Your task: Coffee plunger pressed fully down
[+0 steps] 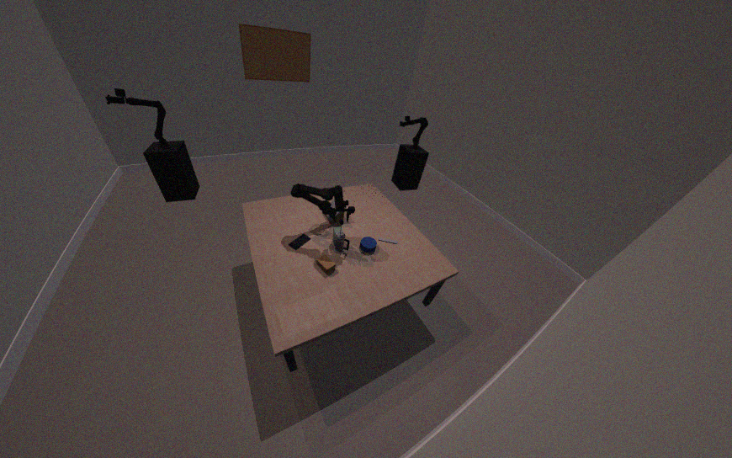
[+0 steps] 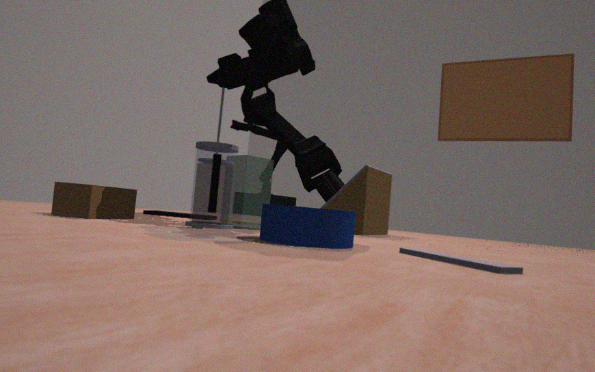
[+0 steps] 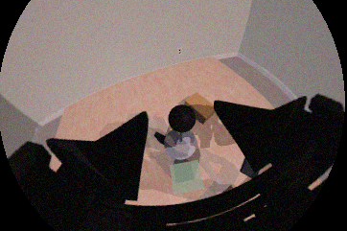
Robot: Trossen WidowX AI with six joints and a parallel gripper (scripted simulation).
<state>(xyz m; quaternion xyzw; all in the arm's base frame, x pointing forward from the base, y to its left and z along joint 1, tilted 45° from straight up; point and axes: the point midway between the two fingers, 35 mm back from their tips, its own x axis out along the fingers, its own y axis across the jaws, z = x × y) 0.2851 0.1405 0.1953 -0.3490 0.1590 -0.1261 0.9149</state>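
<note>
The glass coffee press lies 13 cm below my gripper tip and 1 cm to the left of it. The rest, counted from my gripper tip: brown box (23 cm below, 13 cm to the right, 12 cm ahead); flat black slab (25 cm to the right, 25 cm below, 14 cm behind); thin grey strip (40 cm to the left, 25 cm below, 1 cm behind).
</note>
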